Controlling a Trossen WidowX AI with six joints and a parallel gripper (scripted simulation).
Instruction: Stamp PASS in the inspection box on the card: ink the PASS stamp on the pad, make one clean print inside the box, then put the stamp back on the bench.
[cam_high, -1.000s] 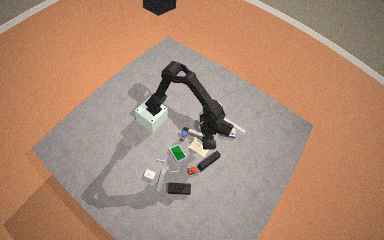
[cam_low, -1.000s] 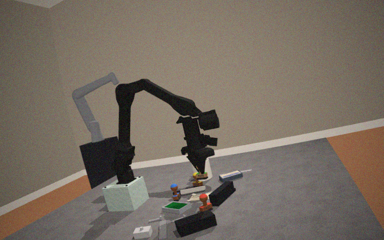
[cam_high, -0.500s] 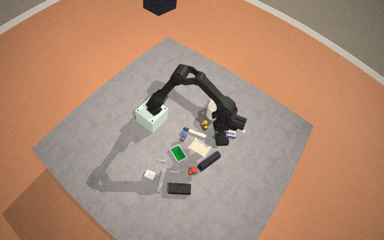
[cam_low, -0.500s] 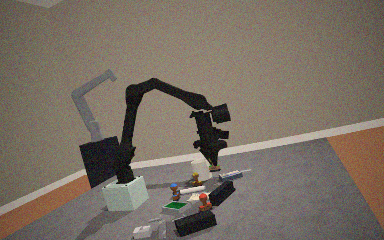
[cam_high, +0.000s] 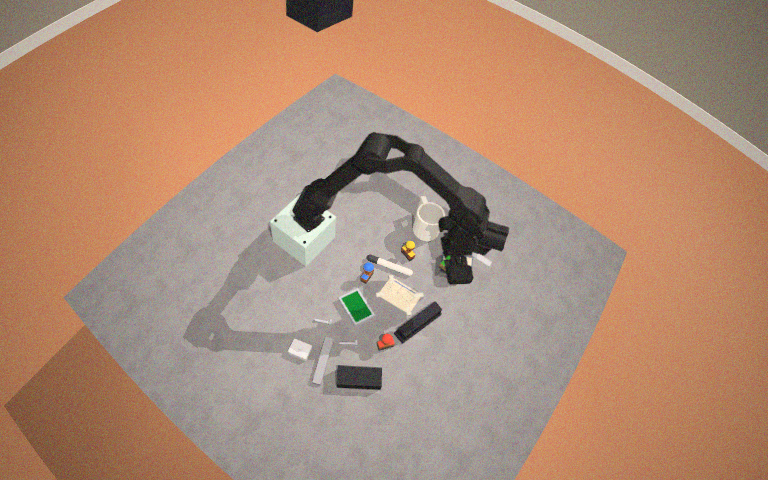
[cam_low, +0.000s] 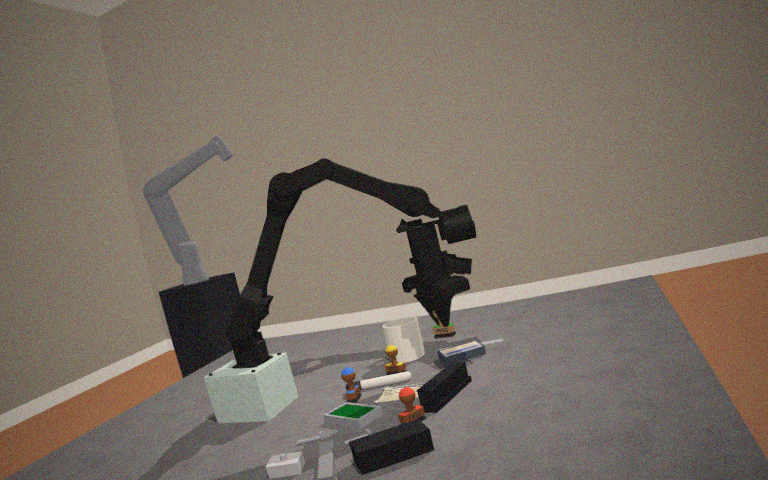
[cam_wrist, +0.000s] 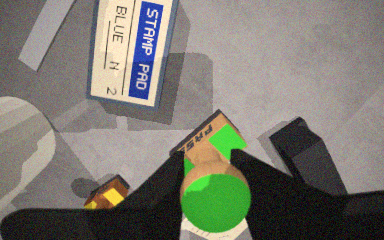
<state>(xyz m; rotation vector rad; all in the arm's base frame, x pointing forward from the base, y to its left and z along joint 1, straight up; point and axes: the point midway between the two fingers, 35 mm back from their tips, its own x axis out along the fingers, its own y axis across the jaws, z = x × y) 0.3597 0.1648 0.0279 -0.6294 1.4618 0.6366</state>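
The stamp pad tin lies 7 cm to the left of my gripper tip and 8 cm below it. Also, from my gripper tip: green-knobbed stamp right at my gripper tip; then yellow-knobbed stamp 13 cm behind, 7 cm below; then cream card 6 cm behind, 11 cm to the right, 10 cm below.
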